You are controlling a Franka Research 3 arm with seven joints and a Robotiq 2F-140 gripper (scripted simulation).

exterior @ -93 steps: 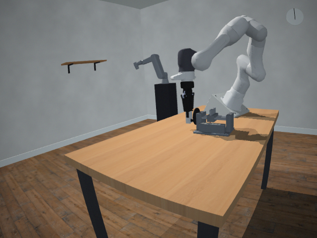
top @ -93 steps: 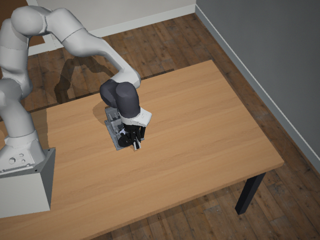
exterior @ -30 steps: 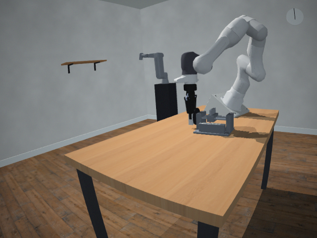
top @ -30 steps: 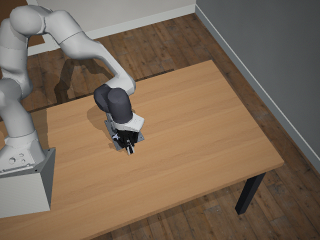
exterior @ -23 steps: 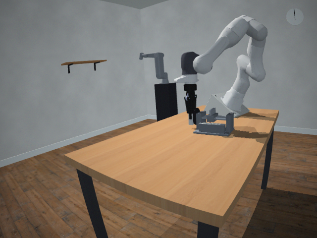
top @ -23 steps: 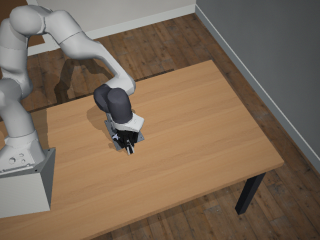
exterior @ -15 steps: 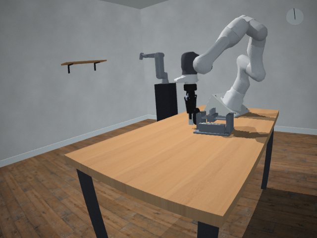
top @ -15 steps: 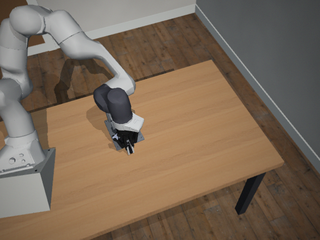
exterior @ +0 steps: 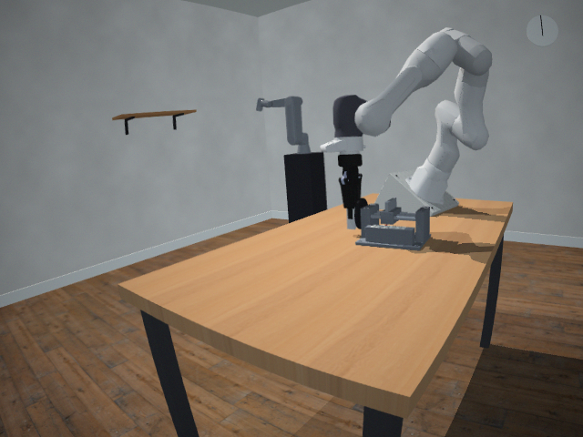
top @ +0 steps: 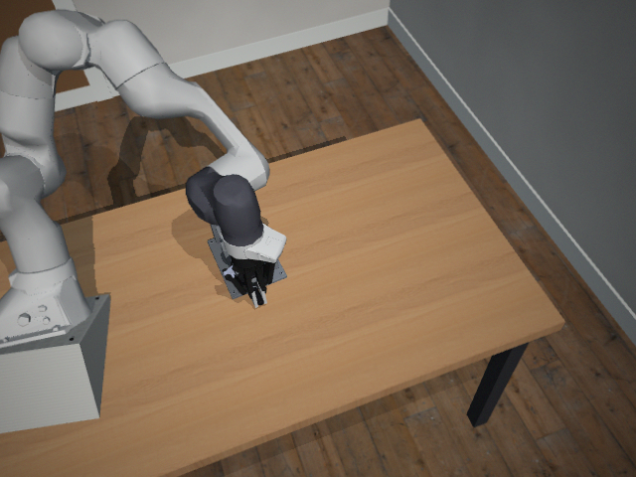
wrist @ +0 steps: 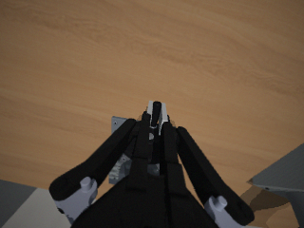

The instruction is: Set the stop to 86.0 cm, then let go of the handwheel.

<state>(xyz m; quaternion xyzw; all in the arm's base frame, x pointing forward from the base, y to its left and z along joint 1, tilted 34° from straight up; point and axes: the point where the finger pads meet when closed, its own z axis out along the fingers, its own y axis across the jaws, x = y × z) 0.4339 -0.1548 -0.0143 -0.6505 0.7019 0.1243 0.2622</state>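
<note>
My gripper is now 2 cm to the right of the black handwheel and 1 cm above it. From my hand the other things lie so: sliding stop block 13 cm to the left, 3 cm above, 2 cm ahead.
</note>
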